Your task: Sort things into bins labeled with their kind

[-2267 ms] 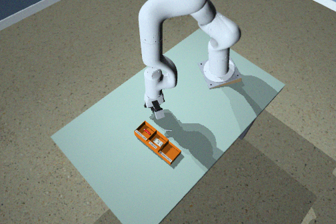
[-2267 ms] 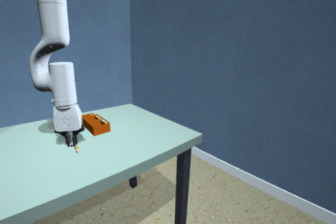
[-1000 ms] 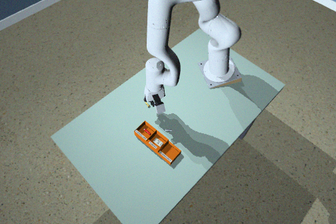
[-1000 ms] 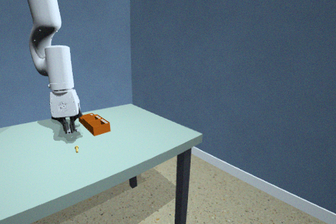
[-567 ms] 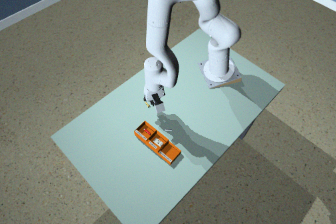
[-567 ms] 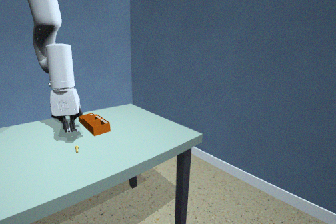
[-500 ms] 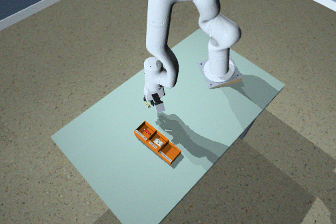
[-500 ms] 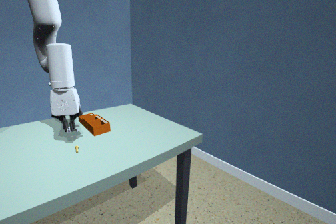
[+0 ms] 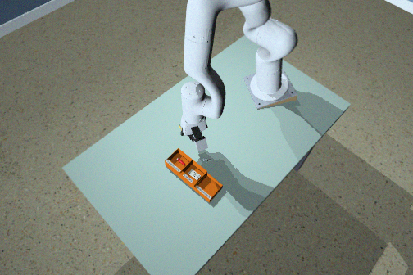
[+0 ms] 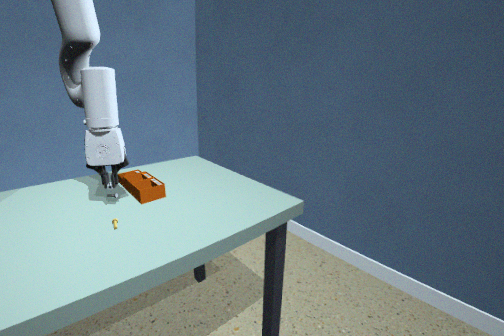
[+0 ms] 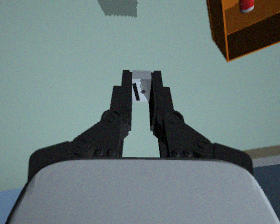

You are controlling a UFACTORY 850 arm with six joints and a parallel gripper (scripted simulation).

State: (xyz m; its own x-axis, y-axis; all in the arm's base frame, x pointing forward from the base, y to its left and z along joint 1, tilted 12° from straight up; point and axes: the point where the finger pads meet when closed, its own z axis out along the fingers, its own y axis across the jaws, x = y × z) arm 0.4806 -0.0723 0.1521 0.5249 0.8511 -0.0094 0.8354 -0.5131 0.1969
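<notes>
Right now my hand is 12 cm short of the orange bin row, 9 cm to the right of it and 7 cm above it. From my hand the other things lie so: grey bolt: 8 cm to the left, 8 cm below, 2 cm ahead; brass bolt: 10 cm to the right, 8 cm below, 3 cm behind; grey piece: 1 cm below.
</notes>
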